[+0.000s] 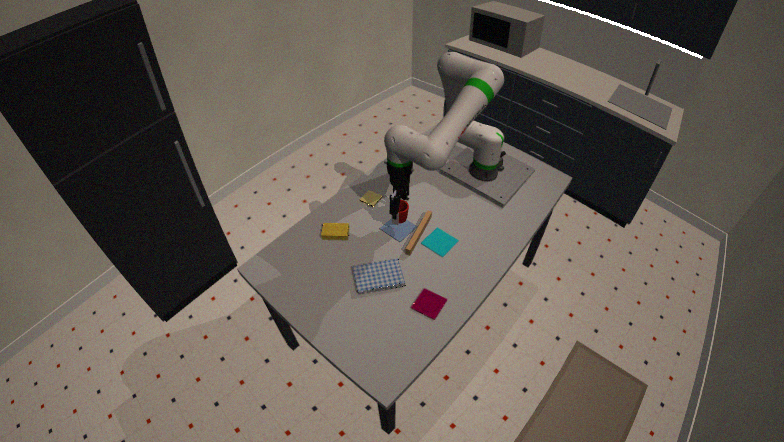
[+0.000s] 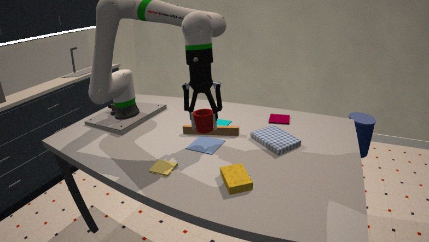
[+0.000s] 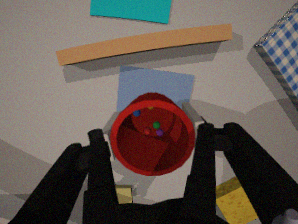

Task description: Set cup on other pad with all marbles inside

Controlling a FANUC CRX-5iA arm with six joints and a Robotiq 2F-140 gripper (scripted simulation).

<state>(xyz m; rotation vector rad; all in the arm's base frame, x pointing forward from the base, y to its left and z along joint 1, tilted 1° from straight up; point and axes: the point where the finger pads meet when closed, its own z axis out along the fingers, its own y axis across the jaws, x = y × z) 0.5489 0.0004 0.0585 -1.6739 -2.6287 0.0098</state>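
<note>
Now: hand 2 cm past the blue marble and 2 cm above it. The rest, counted from my hand: blue-checked block 23 cm ahead, 15 cm to the left, 8 cm below; red cup 2 cm below; wooden rail 4 cm behind, 8 cm to the left, 9 cm below.
</note>
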